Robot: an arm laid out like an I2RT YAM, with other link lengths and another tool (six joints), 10 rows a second.
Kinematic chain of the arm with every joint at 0, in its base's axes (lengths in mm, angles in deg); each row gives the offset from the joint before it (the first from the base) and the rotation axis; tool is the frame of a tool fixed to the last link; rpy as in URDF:
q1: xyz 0 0 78.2 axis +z
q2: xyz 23 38.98 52.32 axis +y
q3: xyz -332.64 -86.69 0 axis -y
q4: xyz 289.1 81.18 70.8 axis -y
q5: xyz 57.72 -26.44 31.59 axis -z
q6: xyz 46.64 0 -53.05 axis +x
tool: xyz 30 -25 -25 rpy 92.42 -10.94 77.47
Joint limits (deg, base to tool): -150..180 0..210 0..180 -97..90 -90..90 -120..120
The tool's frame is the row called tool.
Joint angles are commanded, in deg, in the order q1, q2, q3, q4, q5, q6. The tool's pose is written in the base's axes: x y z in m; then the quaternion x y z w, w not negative. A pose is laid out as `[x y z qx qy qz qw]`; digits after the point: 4 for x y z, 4 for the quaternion.
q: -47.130 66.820 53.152 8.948 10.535 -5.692
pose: [0.1886 -0.2530 0.3825 0.7328 0.1058 0.1371 0.6581]
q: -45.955 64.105 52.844 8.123 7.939 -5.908
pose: [0.1881 -0.2387 0.3919 0.7210 0.1253 0.1643 0.6614]
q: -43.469 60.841 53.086 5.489 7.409 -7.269
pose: [0.1860 -0.2184 0.4039 0.7097 0.1492 0.1776 0.6652]
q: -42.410 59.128 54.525 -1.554 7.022 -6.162
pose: [0.1802 -0.2048 0.4060 0.7301 0.1638 0.1776 0.6392]
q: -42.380 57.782 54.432 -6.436 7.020 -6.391
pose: [0.1716 -0.1969 0.4007 0.7469 0.1765 0.1630 0.6200]
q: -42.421 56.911 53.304 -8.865 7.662 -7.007
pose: [0.1652 -0.1927 0.3914 0.7583 0.1846 0.1455 0.6080]
